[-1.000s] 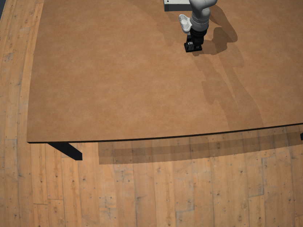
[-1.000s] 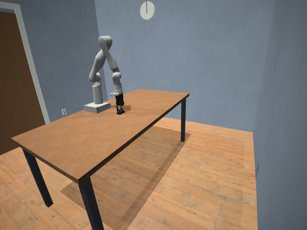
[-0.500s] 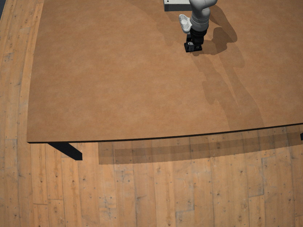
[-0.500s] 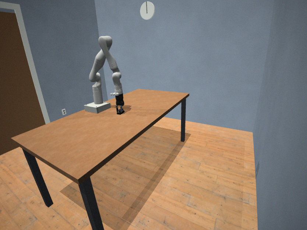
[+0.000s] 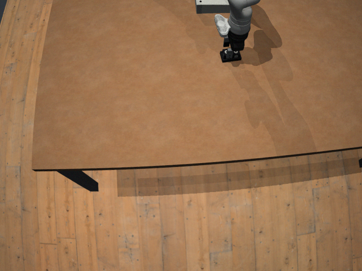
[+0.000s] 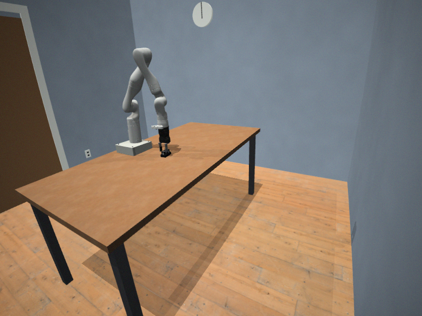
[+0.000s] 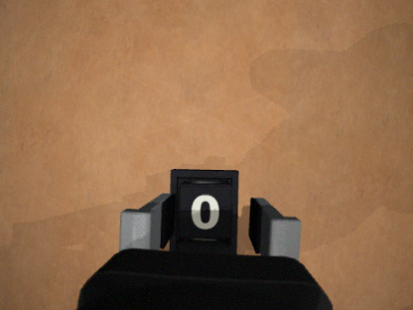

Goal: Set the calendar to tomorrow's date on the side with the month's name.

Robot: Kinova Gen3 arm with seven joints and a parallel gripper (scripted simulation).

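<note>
My gripper is now 4 cm above the black tray and 1 cm to the right of it.
</note>
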